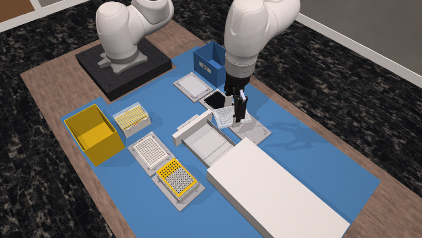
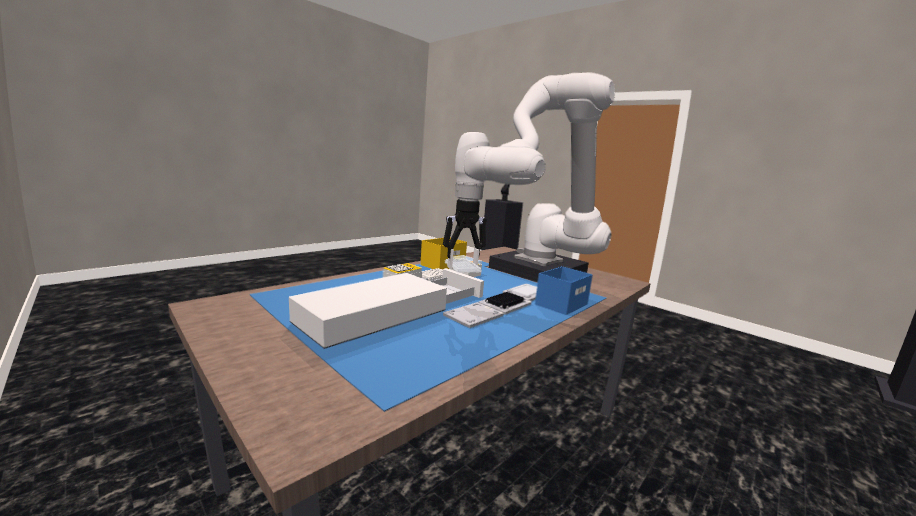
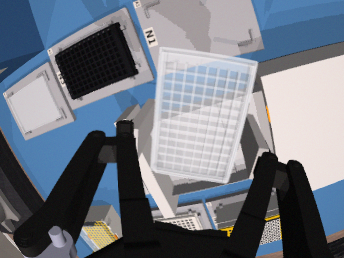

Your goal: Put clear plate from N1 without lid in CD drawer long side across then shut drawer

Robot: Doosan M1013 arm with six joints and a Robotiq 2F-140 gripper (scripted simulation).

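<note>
My hand is 10 mm short of the drawer, 90 mm to the left of it and 140 mm above it. Also, from my hand: cooler CD: 150 mm ahead, 90 mm to the right, 130 mm below; then work nest N1: 20 mm ahead, 90 mm to the left, 160 mm below; then clear plate: 20 mm below.
</note>
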